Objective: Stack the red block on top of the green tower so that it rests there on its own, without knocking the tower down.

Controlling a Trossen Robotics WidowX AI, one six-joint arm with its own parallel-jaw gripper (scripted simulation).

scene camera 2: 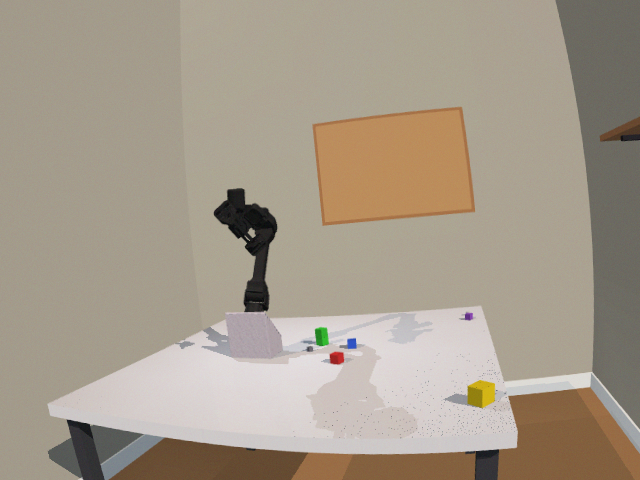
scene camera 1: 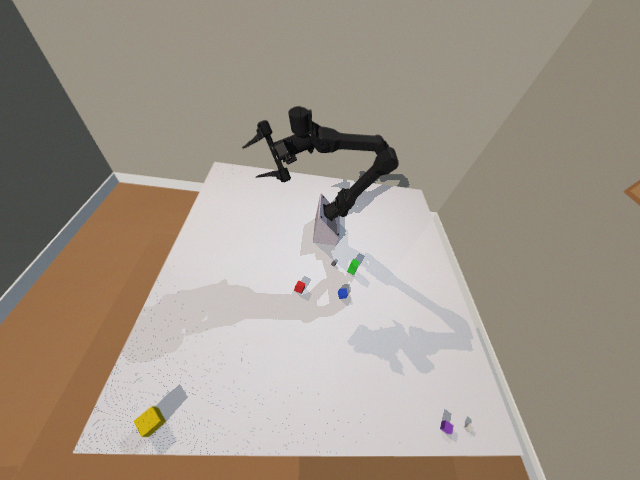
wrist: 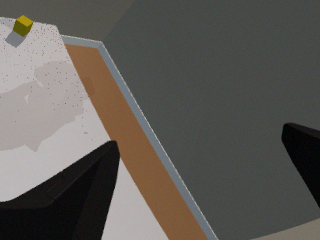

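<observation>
Scene camera 2 shows my gripper (scene camera 2: 243, 235), and it's open and holding nothing. Scene camera 1 has the gripper (scene camera 1: 249, 163) as well, and in the wrist view you'd see the gripper (wrist: 202, 140) too.
</observation>
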